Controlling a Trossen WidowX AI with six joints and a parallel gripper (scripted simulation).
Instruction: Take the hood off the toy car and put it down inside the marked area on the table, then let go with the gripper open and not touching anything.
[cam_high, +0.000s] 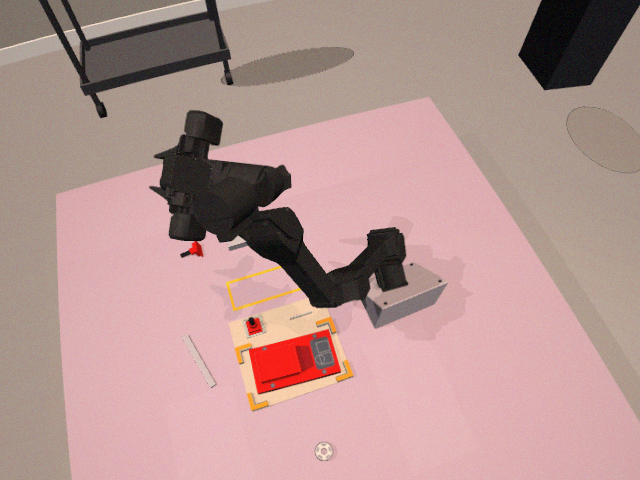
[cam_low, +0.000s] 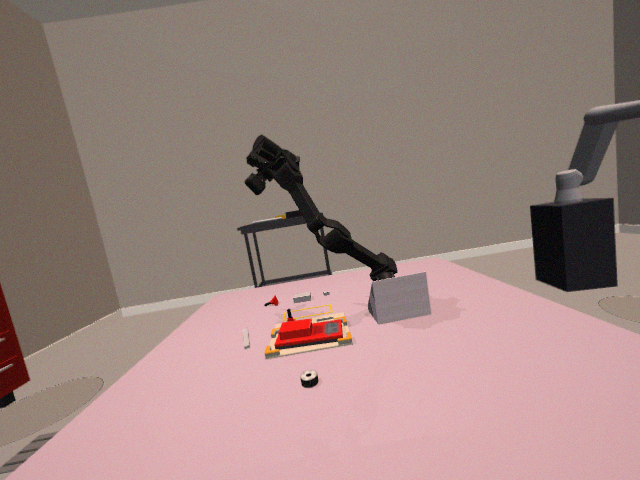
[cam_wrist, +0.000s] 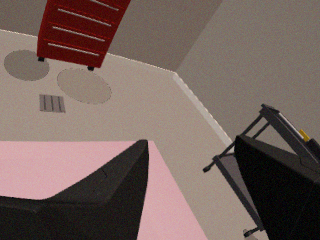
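My gripper tip is now 120 mm past the hood, 200 mm to the right of it and 480 mm above it.
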